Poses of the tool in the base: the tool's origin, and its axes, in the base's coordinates. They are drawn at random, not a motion.
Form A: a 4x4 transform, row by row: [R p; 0 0 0 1], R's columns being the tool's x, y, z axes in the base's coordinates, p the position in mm. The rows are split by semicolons.
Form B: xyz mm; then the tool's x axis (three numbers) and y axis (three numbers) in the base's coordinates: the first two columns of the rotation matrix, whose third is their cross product. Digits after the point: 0 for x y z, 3 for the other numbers.
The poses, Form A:
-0.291, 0.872, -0.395, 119; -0.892, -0.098, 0.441, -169; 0.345, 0.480, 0.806, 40; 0, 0, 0, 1
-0.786, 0.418, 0.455, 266; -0.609, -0.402, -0.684, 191; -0.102, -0.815, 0.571, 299; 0, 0, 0, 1
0.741, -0.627, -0.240, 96; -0.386, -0.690, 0.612, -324; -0.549, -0.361, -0.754, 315; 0, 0, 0, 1
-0.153, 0.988, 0.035, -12; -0.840, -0.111, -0.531, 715; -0.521, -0.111, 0.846, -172; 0, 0, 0, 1
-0.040, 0.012, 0.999, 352; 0.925, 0.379, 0.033, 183; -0.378, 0.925, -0.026, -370; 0, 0, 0, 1
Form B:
119, -169, 40, -0.291, -0.892, 0.345, 0.872, -0.098, 0.480
266, 191, 299, -0.786, -0.609, -0.102, 0.418, -0.402, -0.815
96, -324, 315, 0.741, -0.386, -0.549, -0.627, -0.690, -0.361
-12, 715, -172, -0.153, -0.840, -0.521, 0.988, -0.111, -0.111
352, 183, -370, -0.040, 0.925, -0.378, 0.012, 0.379, 0.925

